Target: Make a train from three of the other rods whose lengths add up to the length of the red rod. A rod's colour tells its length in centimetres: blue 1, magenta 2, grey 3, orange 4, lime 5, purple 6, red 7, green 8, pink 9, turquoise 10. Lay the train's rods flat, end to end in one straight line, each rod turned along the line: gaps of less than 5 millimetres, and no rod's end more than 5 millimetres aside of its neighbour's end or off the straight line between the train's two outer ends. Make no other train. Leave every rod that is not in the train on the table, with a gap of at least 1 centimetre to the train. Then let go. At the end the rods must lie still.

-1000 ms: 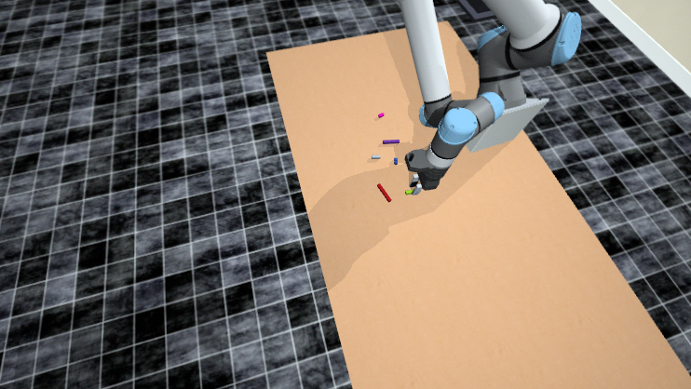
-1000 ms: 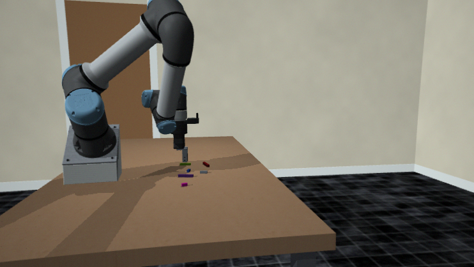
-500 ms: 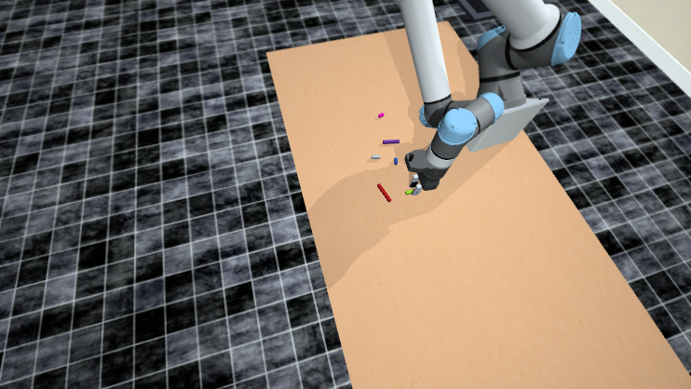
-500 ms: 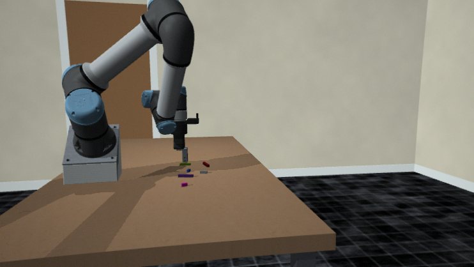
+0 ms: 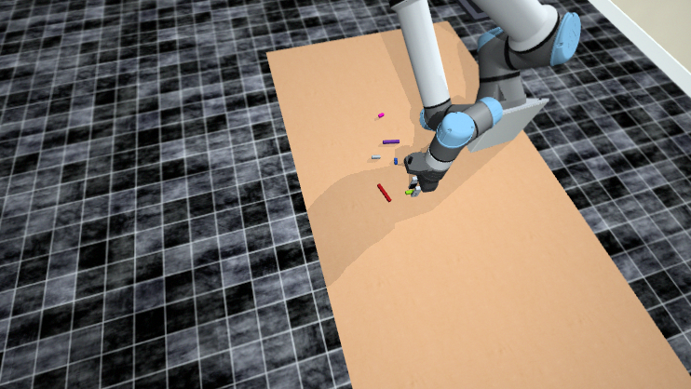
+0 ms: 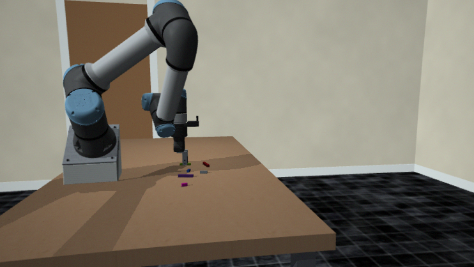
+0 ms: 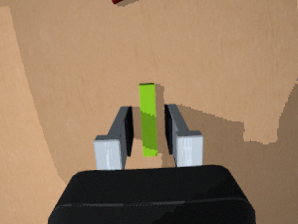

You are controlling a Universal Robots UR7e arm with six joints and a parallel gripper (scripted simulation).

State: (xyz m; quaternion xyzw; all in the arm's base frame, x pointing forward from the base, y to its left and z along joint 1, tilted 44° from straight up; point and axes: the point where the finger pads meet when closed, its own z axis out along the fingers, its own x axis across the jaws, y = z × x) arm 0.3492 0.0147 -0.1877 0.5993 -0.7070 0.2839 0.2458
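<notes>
Right now the lime rod is 2 cm below my hand. Round my hand: red rod 9 cm ahead, 3 cm to the right, 2 cm below; then purple rod 21 cm to the right, 2 cm below, 1 cm behind; then grey rod 17 cm to the right, 6 cm ahead, 2 cm below.
</notes>
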